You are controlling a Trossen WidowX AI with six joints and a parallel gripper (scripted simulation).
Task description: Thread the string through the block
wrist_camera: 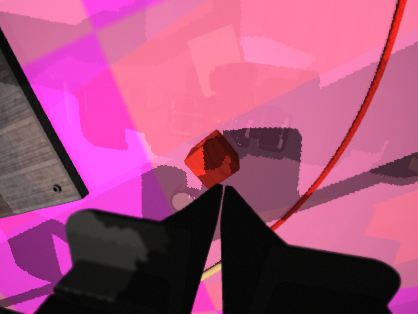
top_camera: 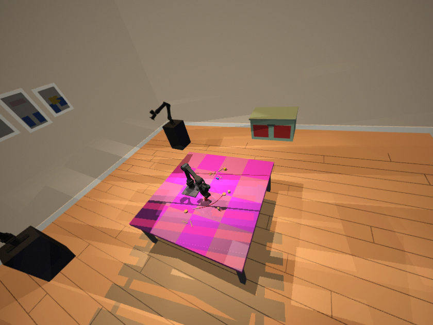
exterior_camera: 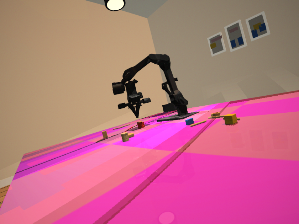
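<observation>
Now: the red block 1 cm behind my gripper tip and 5 cm below it. Also, from my gripper tip: thin wooden stick (4 cm behind, 13 cm to the right, 6 cm below); then round wooden button (15 cm ahead, 14 cm to the left, 5 cm below); then tan block (19 cm ahead, 6 cm to the right, 4 cm below).
</observation>
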